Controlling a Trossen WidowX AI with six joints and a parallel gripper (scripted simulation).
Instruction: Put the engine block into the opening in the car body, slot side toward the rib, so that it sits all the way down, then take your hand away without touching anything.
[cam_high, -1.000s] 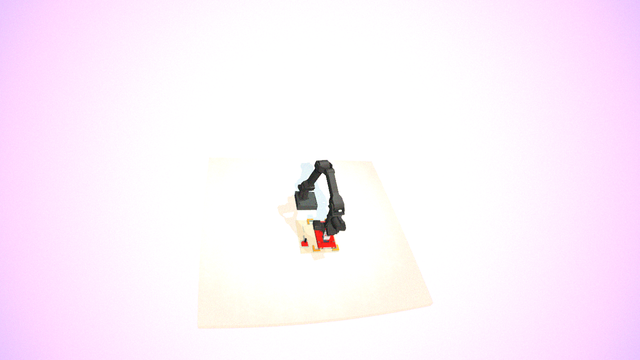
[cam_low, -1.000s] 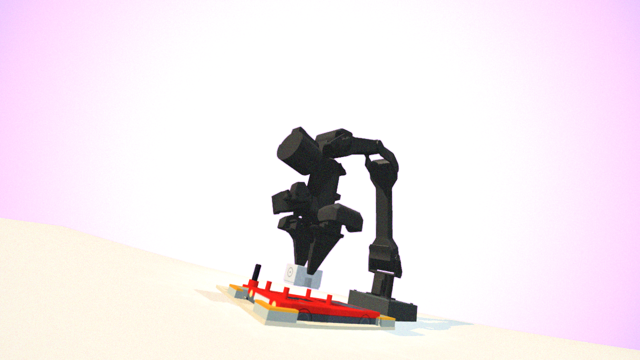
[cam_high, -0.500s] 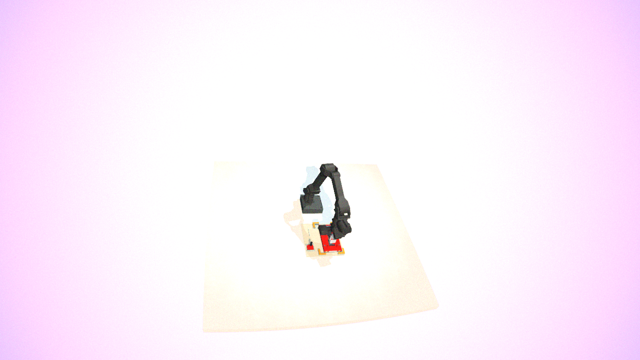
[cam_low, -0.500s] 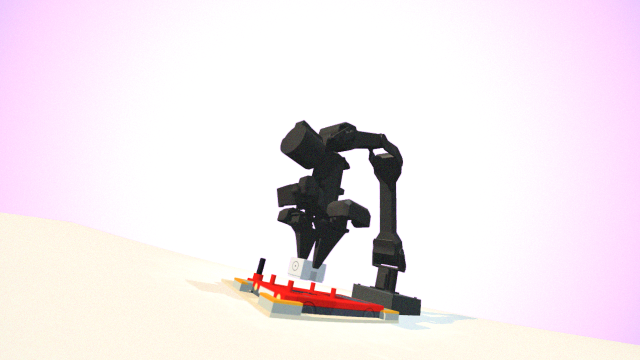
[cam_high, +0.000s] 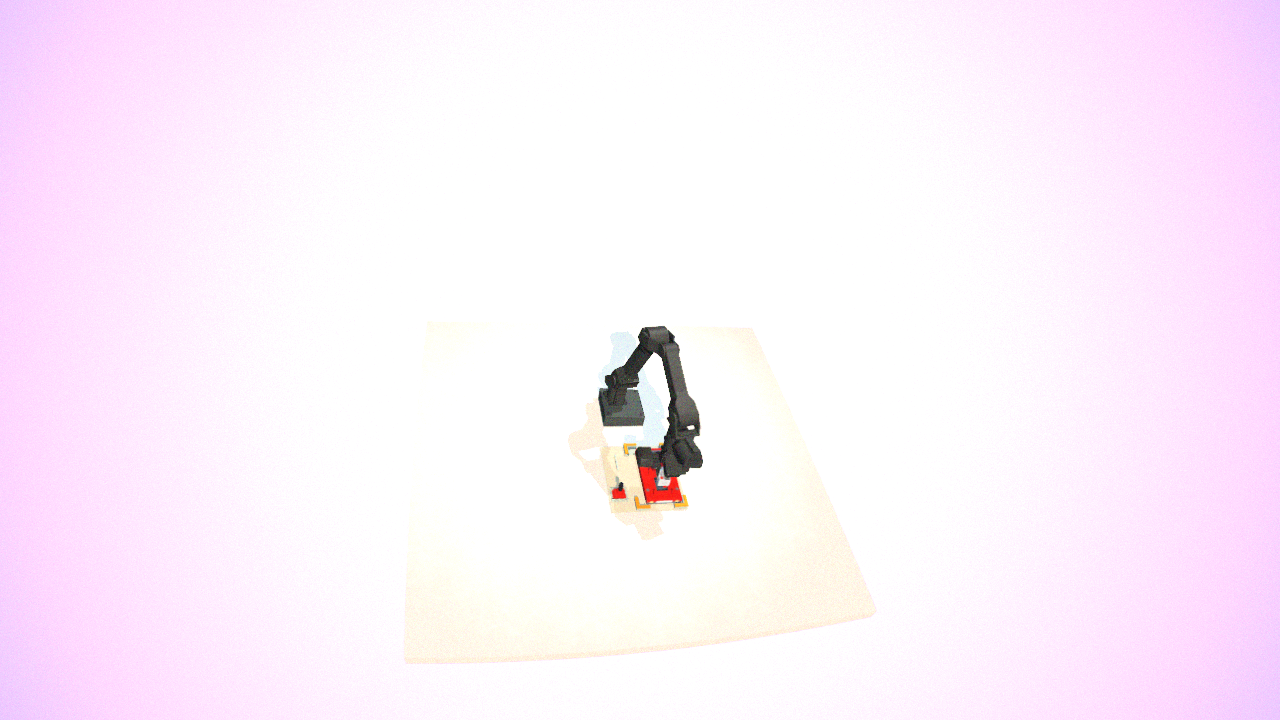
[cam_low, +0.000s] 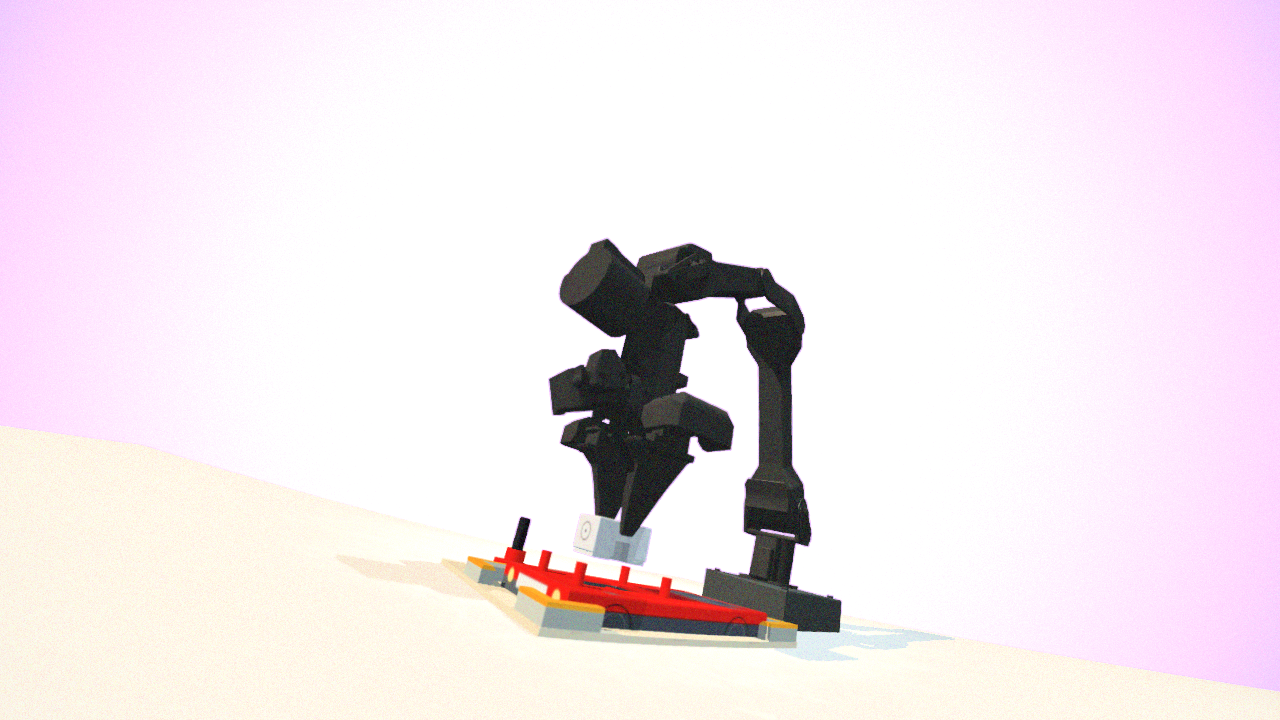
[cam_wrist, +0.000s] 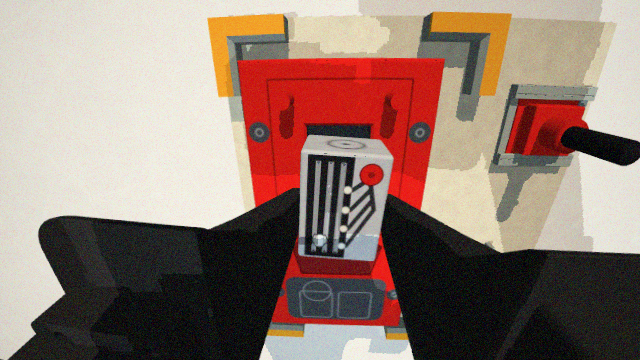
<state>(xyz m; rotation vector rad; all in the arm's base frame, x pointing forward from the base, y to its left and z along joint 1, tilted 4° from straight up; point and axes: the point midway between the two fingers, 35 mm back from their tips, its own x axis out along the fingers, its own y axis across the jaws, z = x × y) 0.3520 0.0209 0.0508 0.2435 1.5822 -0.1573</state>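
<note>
My gripper tip is now 1 cm above the engine block. From my gripper tip the other things lie so: black peg: 13 cm to the right, 3 cm below; beige base plate: 4 cm behind, 2 cm to the right, 5 cm below.
</note>
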